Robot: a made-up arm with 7 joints.
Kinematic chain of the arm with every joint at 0, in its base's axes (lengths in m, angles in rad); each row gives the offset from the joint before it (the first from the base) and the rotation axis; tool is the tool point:
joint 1: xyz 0 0 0 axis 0 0.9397 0.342
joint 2: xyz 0 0 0 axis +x
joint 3: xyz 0 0 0 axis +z
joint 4: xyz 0.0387 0 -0.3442 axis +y
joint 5: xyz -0.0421 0 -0.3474 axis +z
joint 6: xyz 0 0 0 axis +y
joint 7: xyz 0 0 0 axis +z
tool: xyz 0 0 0
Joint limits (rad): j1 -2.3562..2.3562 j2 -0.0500..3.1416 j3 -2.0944..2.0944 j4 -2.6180..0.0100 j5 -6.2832..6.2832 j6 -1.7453..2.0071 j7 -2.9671..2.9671
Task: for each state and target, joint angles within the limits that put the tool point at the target. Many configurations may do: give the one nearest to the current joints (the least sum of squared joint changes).
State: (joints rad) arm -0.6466 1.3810 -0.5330 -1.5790 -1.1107 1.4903 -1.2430
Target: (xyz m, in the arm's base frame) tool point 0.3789 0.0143 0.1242
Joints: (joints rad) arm -0.9261 1.2636 -0.4485 -2.1538 -1.1107 1.4903 -1.2430
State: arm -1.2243 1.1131 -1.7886 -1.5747 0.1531 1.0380 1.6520
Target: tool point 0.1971 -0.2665 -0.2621
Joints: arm -1.1458 0.4310 -1.7367 -2.0699 0.1531 1.0380 1.6520
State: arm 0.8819 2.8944 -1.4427 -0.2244 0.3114 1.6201 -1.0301
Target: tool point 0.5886 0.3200 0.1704
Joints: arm 1.4861 2.9359 -1.4489 0.0077 0.3114 1.6201 -1.0301
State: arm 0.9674 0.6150 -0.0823 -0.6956 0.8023 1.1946 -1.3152
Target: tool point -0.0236 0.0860 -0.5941
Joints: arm 0.6748 0.2896 -0.2634 -1.2927 0.8023 1.1946 -1.3152
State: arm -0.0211 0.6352 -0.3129 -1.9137 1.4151 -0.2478 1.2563
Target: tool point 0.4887 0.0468 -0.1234
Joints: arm -0.4626 0.6133 -0.2237 -1.7463 1.4151 -0.2478 1.2563
